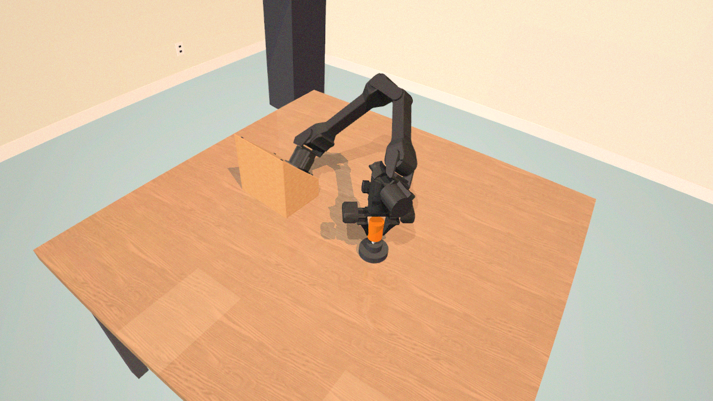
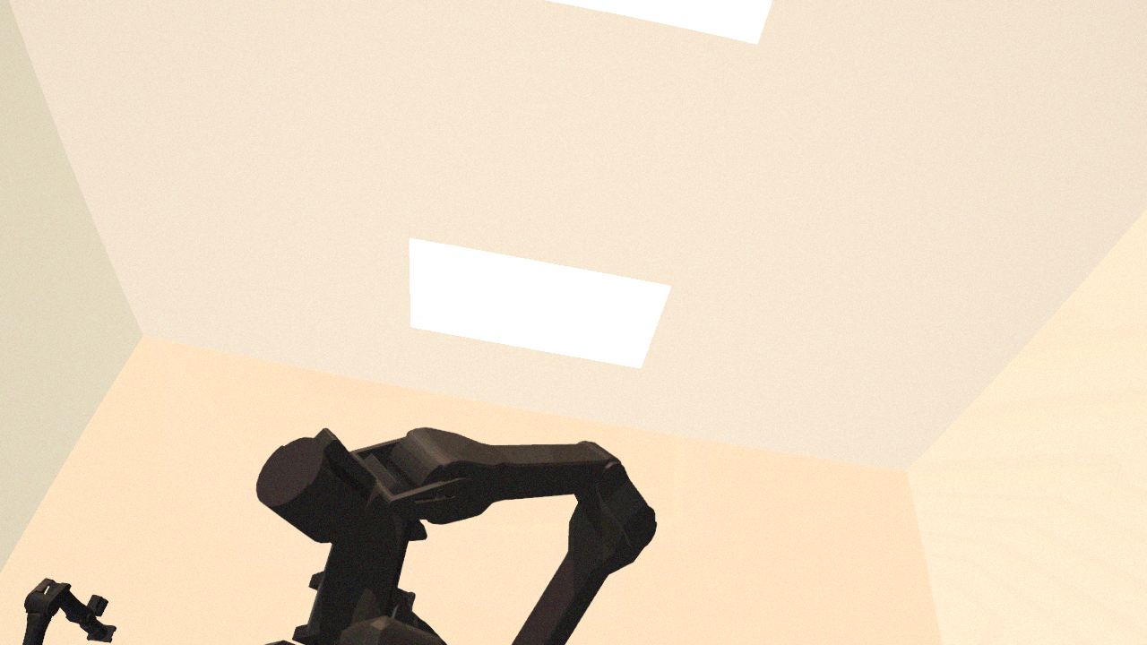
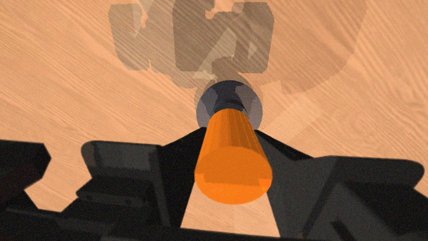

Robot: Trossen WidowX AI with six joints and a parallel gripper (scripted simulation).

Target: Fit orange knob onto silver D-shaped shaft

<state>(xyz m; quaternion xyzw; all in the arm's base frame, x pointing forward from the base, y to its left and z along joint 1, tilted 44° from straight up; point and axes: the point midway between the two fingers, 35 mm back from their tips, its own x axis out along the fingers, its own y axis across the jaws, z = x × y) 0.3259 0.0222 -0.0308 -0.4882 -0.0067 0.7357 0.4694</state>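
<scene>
Now: the orange knob 4 cm above my gripper tip. Also, from my gripper tip: round dark pedestal 4 cm below.
</scene>
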